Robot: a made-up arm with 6 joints.
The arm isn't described. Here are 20 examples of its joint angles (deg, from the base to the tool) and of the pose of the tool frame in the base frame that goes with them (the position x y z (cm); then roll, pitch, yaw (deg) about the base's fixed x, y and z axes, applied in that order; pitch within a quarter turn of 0, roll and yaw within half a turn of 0).
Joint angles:
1: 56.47 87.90 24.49 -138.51 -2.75 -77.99
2: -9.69 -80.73 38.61 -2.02 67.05 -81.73
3: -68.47 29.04 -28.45 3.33 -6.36 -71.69
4: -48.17 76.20 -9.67 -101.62 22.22 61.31
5: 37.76 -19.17 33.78 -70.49 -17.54 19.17
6: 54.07 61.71 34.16 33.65 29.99 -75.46
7: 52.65 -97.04 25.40 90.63 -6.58 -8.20
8: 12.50 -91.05 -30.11 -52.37 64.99 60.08
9: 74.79 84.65 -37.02 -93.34 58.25 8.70
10: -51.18 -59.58 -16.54 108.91 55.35 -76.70
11: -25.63 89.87 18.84 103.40 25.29 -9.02
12: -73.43 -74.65 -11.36 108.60 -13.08 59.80
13: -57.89 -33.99 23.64 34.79 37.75 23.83
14: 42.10 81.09 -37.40 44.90 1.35 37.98
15: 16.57 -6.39 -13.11 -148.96 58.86 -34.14
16: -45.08 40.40 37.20 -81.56 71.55 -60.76
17: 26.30 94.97 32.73 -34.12 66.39 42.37
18: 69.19 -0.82 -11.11 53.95 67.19 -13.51
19: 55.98 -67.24 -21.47 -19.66 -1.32 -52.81
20: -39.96 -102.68 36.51 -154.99 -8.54 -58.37
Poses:
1: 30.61 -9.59 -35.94 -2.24 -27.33 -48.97
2: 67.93 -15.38 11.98 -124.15 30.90 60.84
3: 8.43 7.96 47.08 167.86 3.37 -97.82
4: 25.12 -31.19 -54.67 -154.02 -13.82 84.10
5: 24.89 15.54 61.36 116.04 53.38 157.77
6: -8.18 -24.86 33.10 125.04 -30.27 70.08
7: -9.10 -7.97 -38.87 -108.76 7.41 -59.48
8: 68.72 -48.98 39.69 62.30 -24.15 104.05
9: -23.77 -2.72 -36.11 -113.83 34.14 -20.70
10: 26.14 1.24 -25.86 -17.92 9.94 134.40
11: 61.17 -7.79 39.16 86.61 -26.58 -174.35
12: 11.95 -13.81 -52.11 -135.53 -20.67 69.04
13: 78.64 33.83 15.68 128.85 -31.49 156.42
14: 28.21 27.83 50.51 103.10 40.83 176.07
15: -13.72 -15.78 -11.54 -14.04 28.50 78.72
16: -7.40 -22.68 -1.45 34.20 -9.61 127.64
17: -25.60 14.03 -30.12 -64.78 -21.85 42.78
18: 35.15 -59.55 23.13 163.91 -24.25 34.20
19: 55.66 -53.37 15.98 111.17 -64.03 151.93
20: 7.46 10.89 37.12 -178.36 27.11 -116.43
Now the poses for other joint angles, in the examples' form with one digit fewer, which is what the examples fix.
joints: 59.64 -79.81 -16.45 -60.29 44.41 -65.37
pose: 26.9 -52.5 30.1 170.4 -48.1 55.8
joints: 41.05 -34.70 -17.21 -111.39 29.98 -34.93
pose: -9.7 -7.6 41.0 63.7 36.3 97.2
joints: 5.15 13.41 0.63 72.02 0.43 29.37
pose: 84.9 -17.1 18.9 65.5 -46.2 171.5
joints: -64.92 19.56 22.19 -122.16 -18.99 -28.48
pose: -17.6 -27.6 -6.9 -67.3 49.2 29.9
